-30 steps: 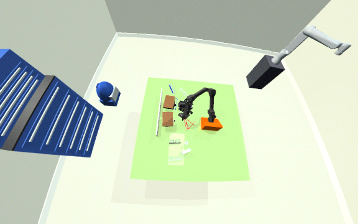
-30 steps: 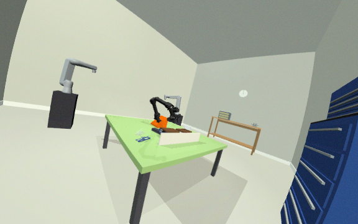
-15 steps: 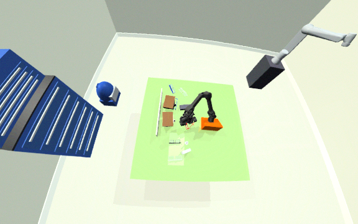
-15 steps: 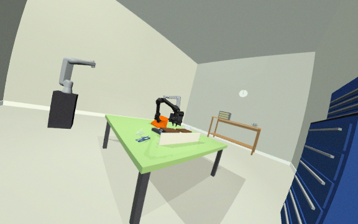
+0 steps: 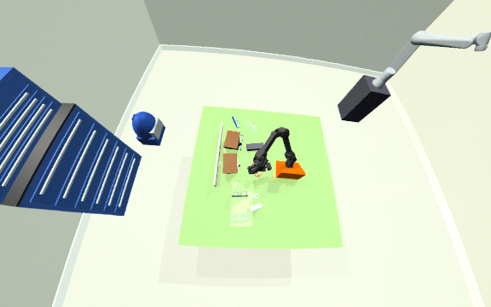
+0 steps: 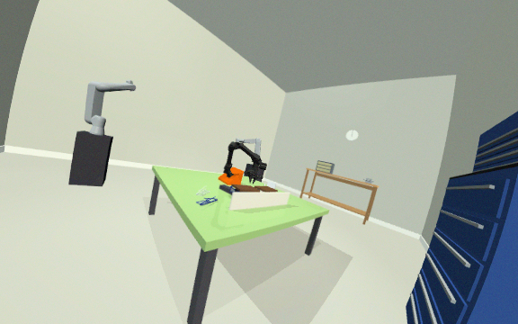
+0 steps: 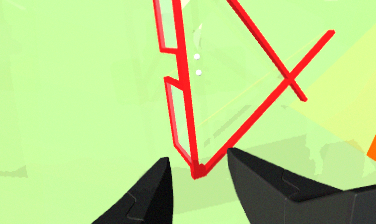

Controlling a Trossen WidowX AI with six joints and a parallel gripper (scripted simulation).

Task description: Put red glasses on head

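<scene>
Right now my gripper tip is 19 cm to the right of the white peg and 5 cm above it. The rest, counted from my gripper tip: display head (21 cm ahead, 5 cm to the right, 2 cm below); then long white panel (35 cm ahead, 15 cm to the right, 2 cm below); then dark case (26 cm to the right, 6 cm below, 2 cm ahead).
</scene>
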